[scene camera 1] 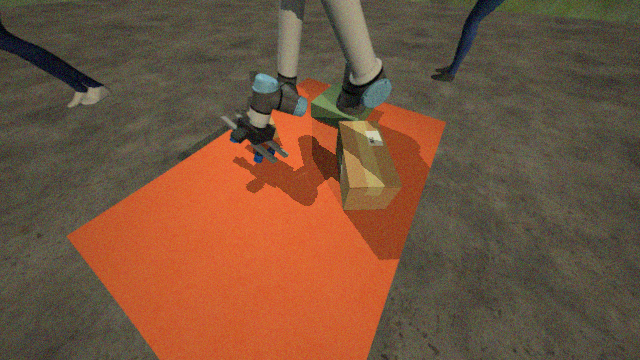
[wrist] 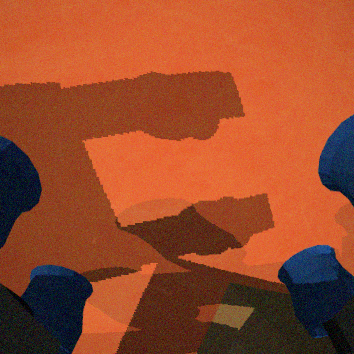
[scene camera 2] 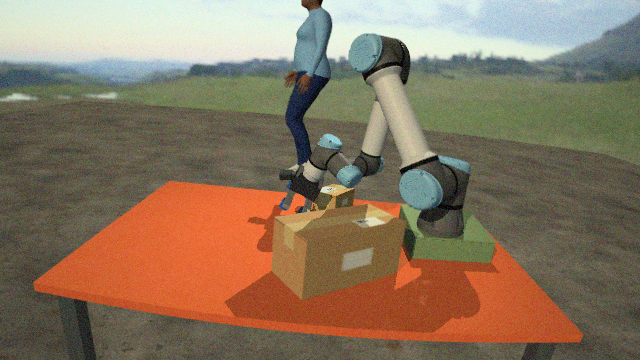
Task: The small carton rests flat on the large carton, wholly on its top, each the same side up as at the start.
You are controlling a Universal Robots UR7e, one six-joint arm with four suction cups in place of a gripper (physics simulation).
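Note:
The large carton stands on the table, a white label on its top and another on its side. The small carton stands apart from it on the table near the far edge, label up; the arm's tool hides most of it in scene camera 1, and part of its shaded body shows at the bottom of the wrist view. My suction gripper is open, tilted and low over the table beside the small carton, with no carton on its blue cups.
The orange table carries a green base block under the arm, close to the large carton's end. A person stands beyond the table. Legs show at both sides in scene camera 1. Arm shadows cross the table.

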